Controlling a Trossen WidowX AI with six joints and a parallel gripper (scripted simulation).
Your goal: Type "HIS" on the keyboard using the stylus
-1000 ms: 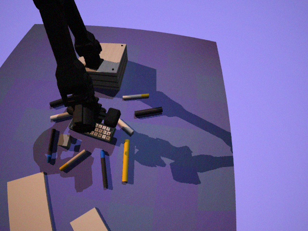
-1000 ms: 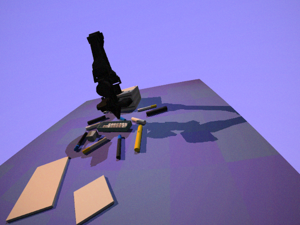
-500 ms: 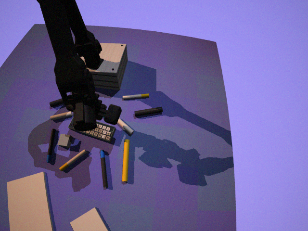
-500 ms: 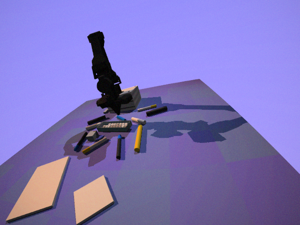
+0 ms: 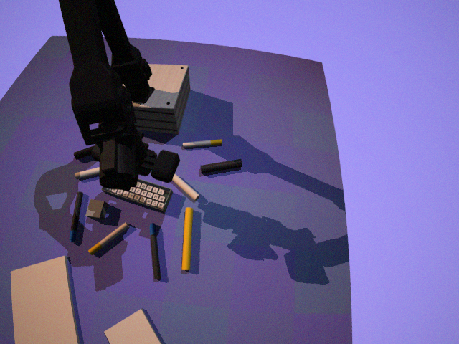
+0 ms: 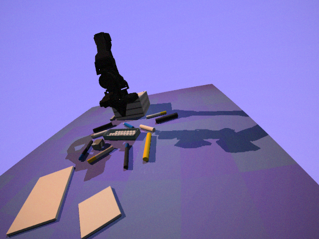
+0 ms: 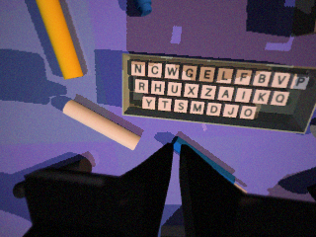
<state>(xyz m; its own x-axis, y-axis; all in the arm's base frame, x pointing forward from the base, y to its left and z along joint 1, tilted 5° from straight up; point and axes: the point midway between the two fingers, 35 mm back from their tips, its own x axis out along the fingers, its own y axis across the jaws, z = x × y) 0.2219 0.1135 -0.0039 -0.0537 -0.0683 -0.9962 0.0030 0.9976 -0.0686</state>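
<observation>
My gripper tip is now 90 mm above the blue stylus, 80 mm past it and 70 mm to the left of it. The rest, counted from my gripper tip: small cube (120 mm to the right, 110 mm ahead, 80 mm below); then yellow marker (140 mm to the left, 110 mm ahead, 90 mm below).
</observation>
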